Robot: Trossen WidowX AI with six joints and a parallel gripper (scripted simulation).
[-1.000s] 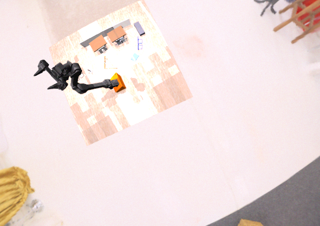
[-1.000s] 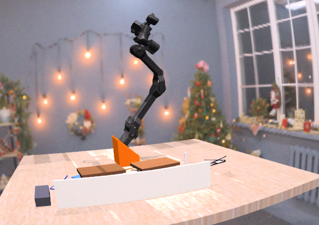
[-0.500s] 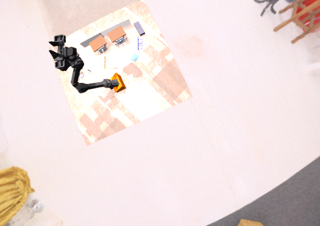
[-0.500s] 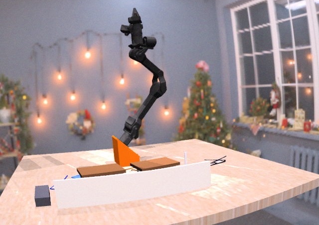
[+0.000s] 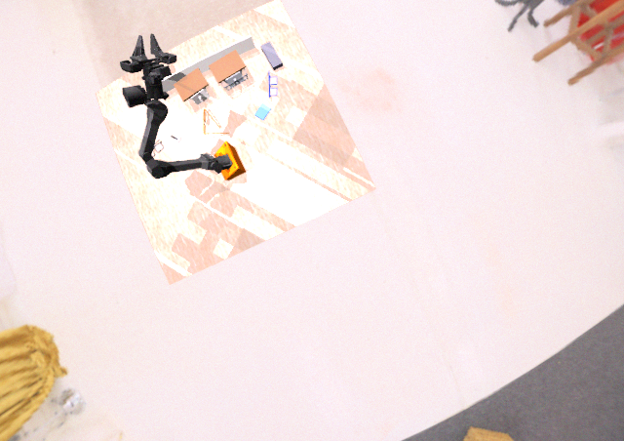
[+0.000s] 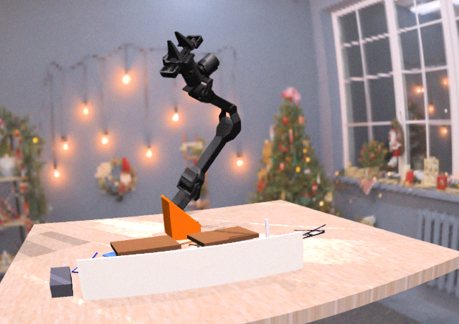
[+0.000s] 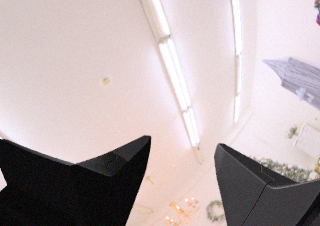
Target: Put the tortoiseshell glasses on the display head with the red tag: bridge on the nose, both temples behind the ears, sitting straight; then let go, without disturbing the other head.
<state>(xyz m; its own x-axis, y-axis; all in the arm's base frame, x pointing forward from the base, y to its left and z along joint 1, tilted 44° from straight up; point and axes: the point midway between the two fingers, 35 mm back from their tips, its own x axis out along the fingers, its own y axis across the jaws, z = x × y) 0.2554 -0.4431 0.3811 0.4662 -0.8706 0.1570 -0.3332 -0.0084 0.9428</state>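
The disc is 10 mm behind my gripper tip, 290 mm to the left of it and 670 mm below it. Round my gripper tip: white panel: 270 mm ahead, 60 mm to the right, 640 mm below; display head: 120 mm ahead, 160 mm to the right, 640 mm below; blue square: 140 mm behind, 210 mm to the right, 690 mm below.
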